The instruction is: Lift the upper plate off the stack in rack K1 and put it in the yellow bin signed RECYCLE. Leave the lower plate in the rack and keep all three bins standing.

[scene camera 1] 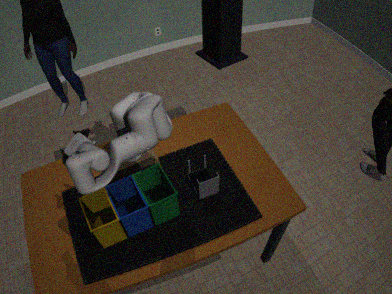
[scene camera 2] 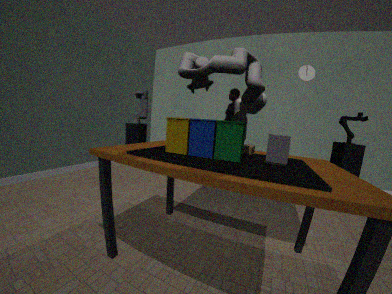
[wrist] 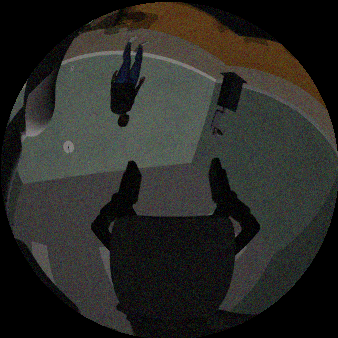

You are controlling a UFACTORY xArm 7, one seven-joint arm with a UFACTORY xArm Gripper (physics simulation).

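Frame: origin at the arm's base, x ahead, y left, z up, level; centimetres.
Seen in the pictures: gripper, fingertip midpoint: (scene camera 1: 68, 142) (scene camera 2: 199, 90) (wrist: 173, 166).
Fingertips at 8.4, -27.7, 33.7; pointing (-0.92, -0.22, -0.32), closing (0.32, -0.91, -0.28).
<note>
Offsets run from my fingertips to a thing's middle, as dx, dy, dz. Level surfaces: height alone.
The yellow bin @[+21.4, -2.2, -29.0] (scene camera 1: 111, 235) (scene camera 2: 177, 136) stands upright at the left end of a row of three; no RECYCLE sign is readable. The rack @[+26.5, +46.4, -31.1] (scene camera 1: 209, 188) (scene camera 2: 278, 149), with a pale grey panel and two thin upright posts, stands right of the row. Its inside is dark in scene camera 1, and I cannot tell the upper plate from the lower one. My gripper (scene camera 2: 200, 90) (wrist: 173, 166) is open and empty, high above and behind the bins. In the wrist view its fingers stand wide apart, facing the walls and ceiling. The arm partly hides it in scene camera 1.
The blue bin @[+22.9, +10.8, -29.0] (scene camera 1: 137, 221) (scene camera 2: 201, 138) and the green bin @[+24.5, +23.7, -29.0] (scene camera 1: 165, 207) (scene camera 2: 229, 141) stand upright beside the yellow one. All stand on a black mat @[dz -38.0] (scene camera 1: 225, 212) (scene camera 2: 305, 176) on the wooden table @[dz -39.3] (scene camera 1: 270, 192) (scene camera 2: 350, 182) (wrist: 280, 55). People stand on the floor away from the table.
</note>
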